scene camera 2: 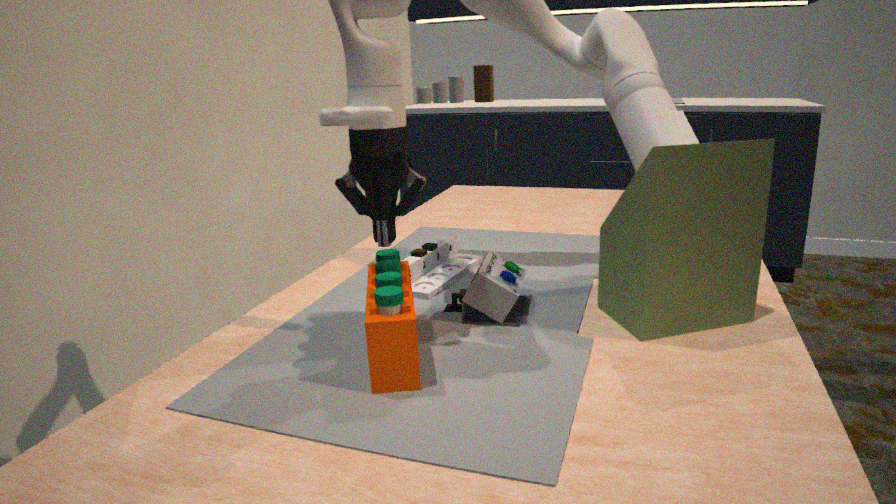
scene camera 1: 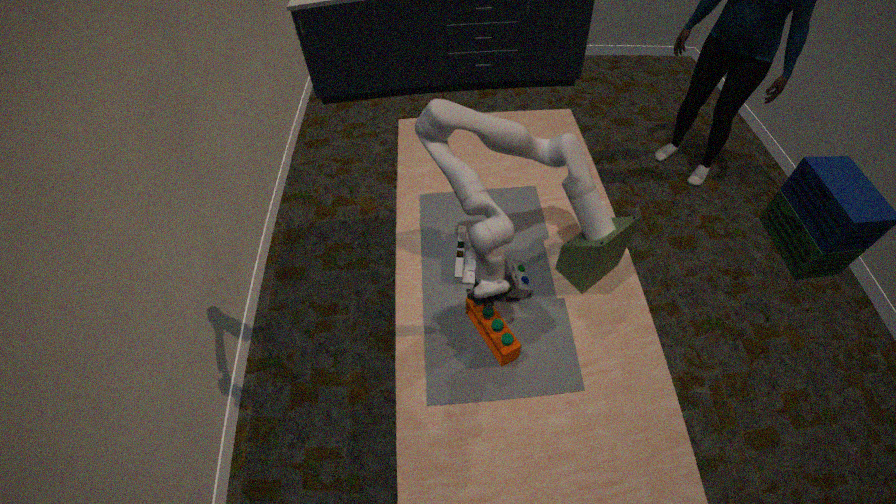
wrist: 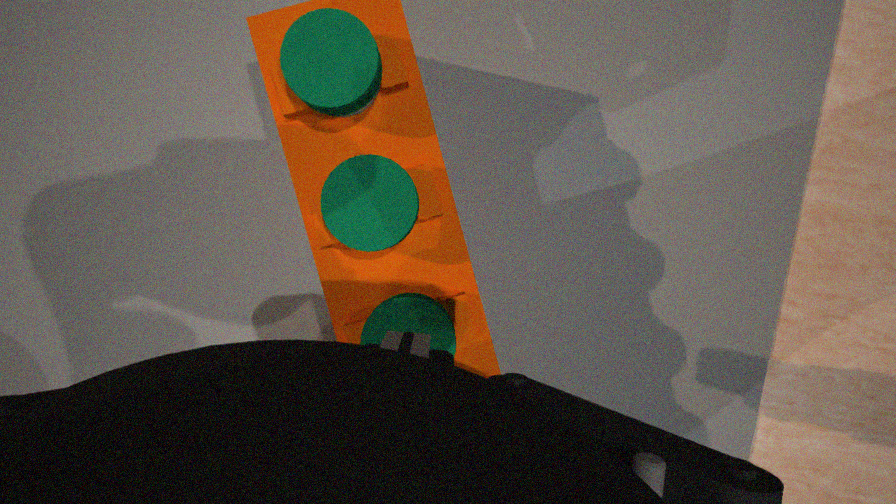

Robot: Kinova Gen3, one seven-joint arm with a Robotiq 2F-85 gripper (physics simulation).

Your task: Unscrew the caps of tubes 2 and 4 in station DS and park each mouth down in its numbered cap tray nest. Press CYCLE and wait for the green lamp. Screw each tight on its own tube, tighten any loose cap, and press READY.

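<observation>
An orange tube block (scene camera 2: 391,332) stands on the grey mat with a row of green-capped tubes (scene camera 2: 388,278) in its top; it also shows in scene camera 1 (scene camera 1: 493,330) and in the wrist view (wrist: 369,188). My gripper (scene camera 2: 383,236) hangs straight down just above the far end cap (scene camera 2: 387,255), fingertips together and empty. In the wrist view the fingertip pads (wrist: 406,342) sit over the nearest green cap (wrist: 410,322). A white cap tray (scene camera 2: 438,275) lies beyond the block. A grey button box (scene camera 2: 494,291) with a green and a blue button sits tilted beside it.
A large green box (scene camera 2: 686,238) covers the arm's base at the right of the mat. A person (scene camera 1: 729,81) stands at the far right of the room. A dark cabinet (scene camera 1: 441,43) is behind the table, and a blue-green crate (scene camera 1: 827,216) stands on the floor.
</observation>
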